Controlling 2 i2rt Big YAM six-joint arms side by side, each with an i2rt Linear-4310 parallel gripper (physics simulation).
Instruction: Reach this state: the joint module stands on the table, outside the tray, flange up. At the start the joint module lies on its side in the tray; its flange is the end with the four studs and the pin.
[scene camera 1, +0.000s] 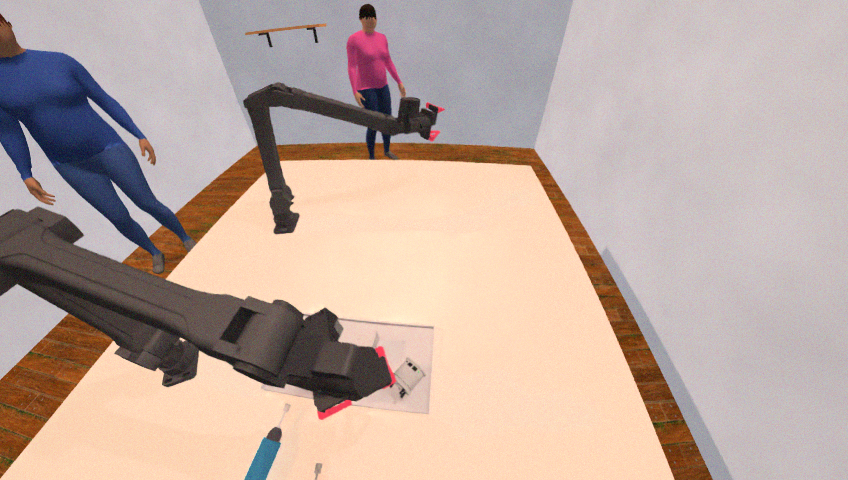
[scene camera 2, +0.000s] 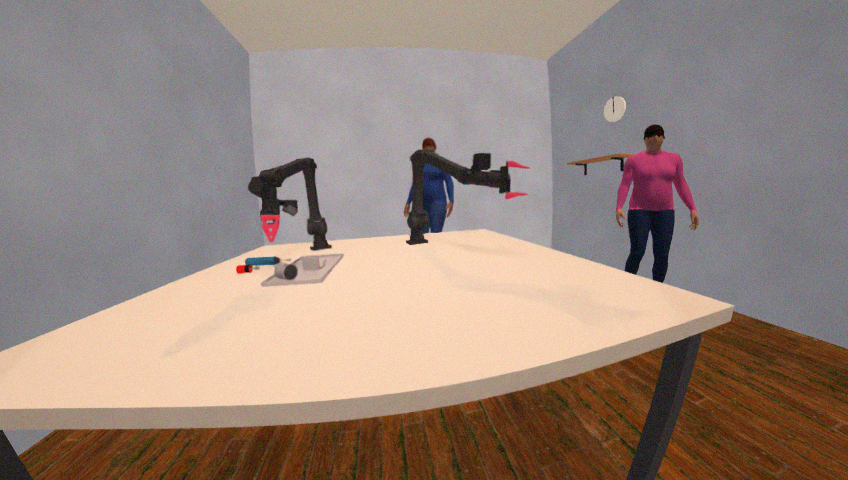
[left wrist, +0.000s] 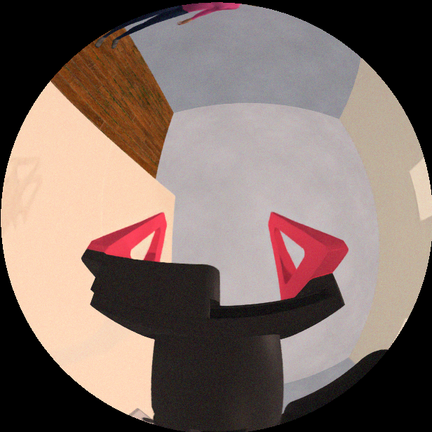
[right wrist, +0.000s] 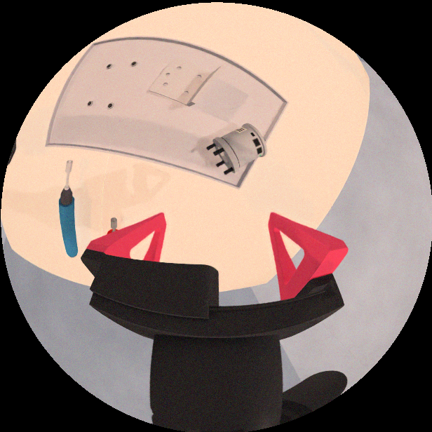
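Pixels of known places: left gripper, fingertip midpoint: (scene camera 1: 441, 120) (scene camera 2: 528, 181); right gripper, fingertip midpoint: (scene camera 2: 271, 239); left arm's base at its link origin: (scene camera 1: 287, 224) (scene camera 2: 417, 242); right arm's base at its link origin: (scene camera 1: 184, 362) (scene camera 2: 321, 248).
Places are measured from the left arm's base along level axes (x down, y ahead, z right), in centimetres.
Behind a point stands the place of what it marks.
The grey joint module (scene camera 1: 409, 374) {z 66.0, x -6.3, y 46.9 cm} (scene camera 2: 285, 271) {z 64.9, x -4.4, y 50.0 cm} (right wrist: 241, 146) lies on its side in the tray (scene camera 1: 430, 369) {z 63.8, x -0.4, y 52.2 cm} (scene camera 2: 333, 268) {z 48.7, x -0.2, y 37.6 cm} (right wrist: 71, 95), near one corner. In the right wrist view its dark studs point toward the lower left. My right gripper (scene camera 1: 364, 383) {z 70.6, x -15.1, y 39.8 cm} (right wrist: 216, 218) is open and empty; it points down and hangs above the tray's near side, to the left of the module in scene camera 1. My left gripper (scene camera 1: 435, 121) {z -22.5, x -31.2, y 69.1 cm} (scene camera 2: 516, 179) {z -22.5, x -31.2, y 69.1 cm} (left wrist: 217, 217) is open and empty, high and far from the tray. My right arm hides part of the tray in scene camera 1.
A bracket (scene camera 2: 310, 262) {z 57.4, x -4.1, y 38.6 cm} (right wrist: 175, 82) stands in the tray beside the module. A blue screwdriver (scene camera 1: 263, 456) {z 79.8, x -4.0, y 15.1 cm} (scene camera 2: 261, 261) {z 83.3, x -2.3, y 15.5 cm} (right wrist: 68, 225) and a red-handled tool (scene camera 2: 243, 269) {z 87.8, x -1.9, y 26.9 cm} (right wrist: 111, 231) lie on the table outside the tray. Two people stand beyond the table (scene camera 2: 416, 333).
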